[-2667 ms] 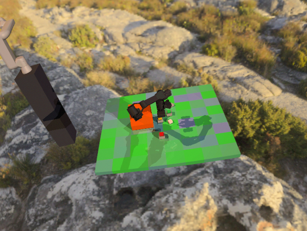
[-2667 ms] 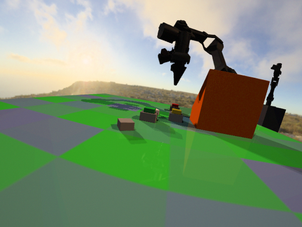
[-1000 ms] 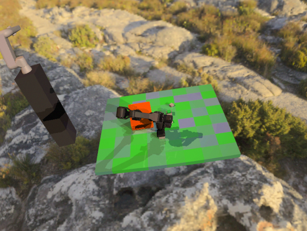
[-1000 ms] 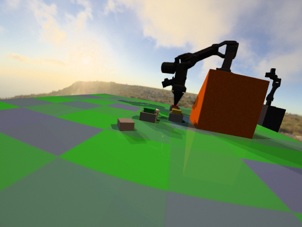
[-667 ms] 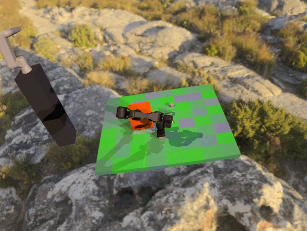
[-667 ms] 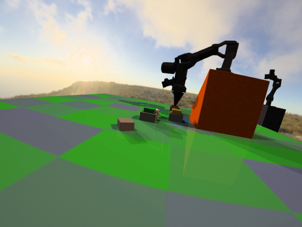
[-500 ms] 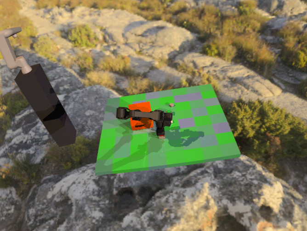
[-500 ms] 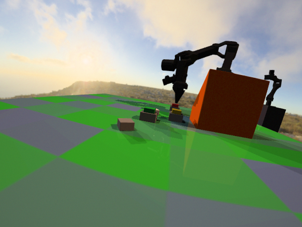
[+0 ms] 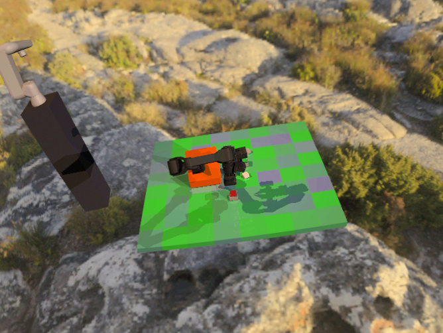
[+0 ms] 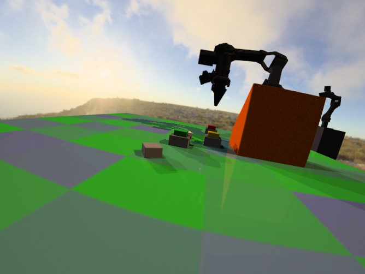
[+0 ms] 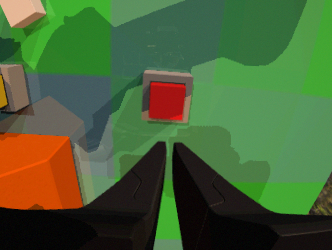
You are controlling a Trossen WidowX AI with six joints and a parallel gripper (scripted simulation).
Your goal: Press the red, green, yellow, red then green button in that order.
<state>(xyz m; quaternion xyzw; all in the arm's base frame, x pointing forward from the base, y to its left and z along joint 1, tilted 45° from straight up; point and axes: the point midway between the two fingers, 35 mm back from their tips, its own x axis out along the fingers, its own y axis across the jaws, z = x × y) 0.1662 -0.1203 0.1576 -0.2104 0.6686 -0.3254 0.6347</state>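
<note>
Now: the green button 12 cm ahead of my gripper tip, 24 cm to the left of it and 9 cm below it. Round my gripper tip: red button 9 cm below; yellow button 2 cm ahead, 19 cm to the left, 9 cm below.
</note>
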